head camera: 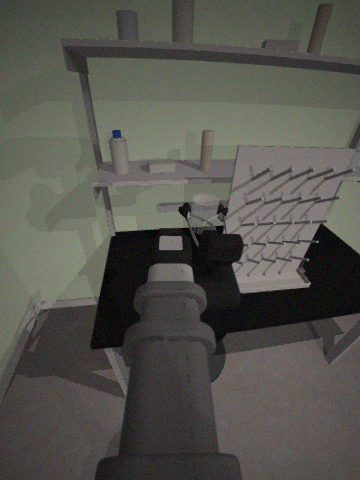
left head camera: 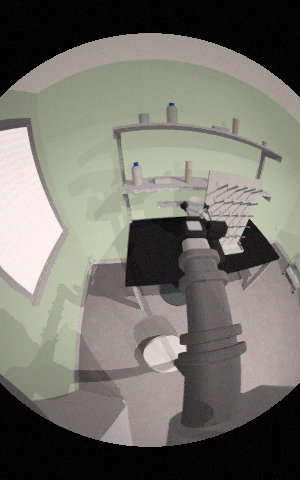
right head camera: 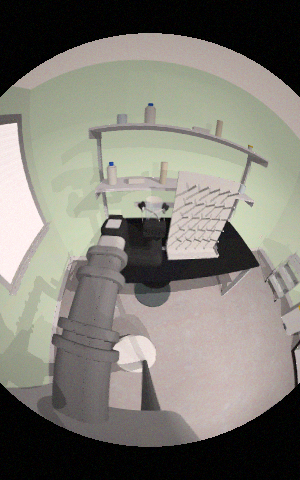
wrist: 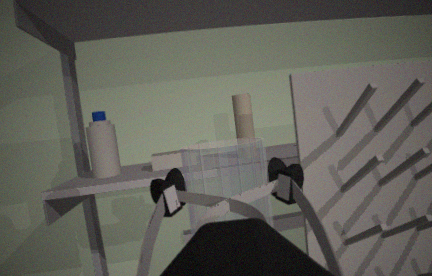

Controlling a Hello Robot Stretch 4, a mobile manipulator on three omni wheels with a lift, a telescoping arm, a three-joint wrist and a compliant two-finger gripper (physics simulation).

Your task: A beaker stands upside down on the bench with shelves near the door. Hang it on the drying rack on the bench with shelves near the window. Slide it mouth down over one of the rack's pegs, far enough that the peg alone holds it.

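Places are measured from the robot's base along level axes (x back, y right, z up), in millimetres.
Where they show: gripper, fingertip midpoint: [head camera: 202,206] [left head camera: 193,203] [right head camera: 153,203] [wrist: 226,178]; robot's base at its link origin: [left head camera: 164,352] [right head camera: 134,352].
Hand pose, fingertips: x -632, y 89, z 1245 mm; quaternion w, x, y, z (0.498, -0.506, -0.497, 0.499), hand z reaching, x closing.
Note:
Each offset is from my fingertips to the top centre of the thing. "pt": to the spot under its first point. Level surfaces: height alone.
The clear beaker {dz +38, dx +32, dy +0 mm} [head camera: 205,204] [left head camera: 196,202] [right head camera: 153,201] [wrist: 227,167] is upright in line, its pale round end up; its mouth cannot be made out. My gripper [head camera: 204,210] [left head camera: 195,206] [right head camera: 153,206] [wrist: 226,178] is shut on its sides, one pad on each side, and holds it above the back of the black bench {dz -511 mm} [head camera: 135,280] [left head camera: 155,250] [right head camera: 240,255]. The white drying rack [head camera: 300,154] [left head camera: 215,177] [right head camera: 192,178] [wrist: 310,90] stands just right of the beaker, its pegs slanting up and outward. The beaker is on no peg. My wrist hides its lower part.
Behind, a lower shelf {dz -54 mm} [head camera: 135,176] bears a blue-capped bottle {pt dz +31, dx -407, dy -318 mm} [head camera: 119,155] [wrist: 103,150], a low box {pt dz -29, dx -436, dy -139 mm} [head camera: 161,167] [wrist: 166,161] and a tan cylinder {pt dz +36, dx -458, dy +67 mm} [head camera: 206,152] [wrist: 243,112]. An upper shelf [head camera: 225,55] runs above. A round white stool top [left head camera: 162,352] [right head camera: 135,352] is beside my arm.

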